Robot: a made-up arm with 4 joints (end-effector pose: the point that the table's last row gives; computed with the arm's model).
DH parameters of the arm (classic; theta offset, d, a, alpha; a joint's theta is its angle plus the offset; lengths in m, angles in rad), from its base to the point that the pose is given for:
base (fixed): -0.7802 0 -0.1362 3.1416
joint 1: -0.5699 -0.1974 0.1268 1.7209
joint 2: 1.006 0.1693 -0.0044 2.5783
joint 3: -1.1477 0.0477 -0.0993 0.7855
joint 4: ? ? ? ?
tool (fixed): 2.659 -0.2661 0 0
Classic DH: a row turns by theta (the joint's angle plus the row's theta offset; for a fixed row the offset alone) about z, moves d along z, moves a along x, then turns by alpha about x.
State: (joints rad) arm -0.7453 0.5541 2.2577 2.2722
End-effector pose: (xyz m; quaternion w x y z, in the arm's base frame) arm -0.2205 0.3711 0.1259 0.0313 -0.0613 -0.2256 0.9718
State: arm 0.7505 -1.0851 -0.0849 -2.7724
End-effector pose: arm 0.1116 -0.0706 0.1443 0.7572 -0.3487 0.5049 0.2238
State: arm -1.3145 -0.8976 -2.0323 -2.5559
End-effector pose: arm -0.1437 0.0954 0.1680 0.1272 0.2695 -0.7558 -0.5831
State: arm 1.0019 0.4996 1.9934 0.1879
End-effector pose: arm -0.1305 0.1885 0.4529 0.1258 0.5993 -0.2814 0.7388
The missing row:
joint 4: -1.2486 -0.1901 -0.1165 -2.0897
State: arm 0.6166 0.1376 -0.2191 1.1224
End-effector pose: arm 0.2841 0.2348 0.4475 0.2502 0.9498 0.0126 0.1873
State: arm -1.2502 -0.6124 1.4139 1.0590
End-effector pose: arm -0.3621 0.0614 0.1152 0.3919 -0.0656 -0.1491 -0.9055
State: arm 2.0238 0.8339 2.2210 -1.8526
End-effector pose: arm -0.2662 -0.2173 0.3360 0.5451 -0.4692 0.5123 -0.4693
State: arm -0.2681 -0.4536 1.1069 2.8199
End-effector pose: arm 0.0817 0.3327 0.0963 0.4292 -0.4275 0.0044 0.7956
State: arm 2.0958 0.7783 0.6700 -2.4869
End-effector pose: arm -0.1157 -0.1418 0.0320 0.9128 0.1743 0.3572 0.0939
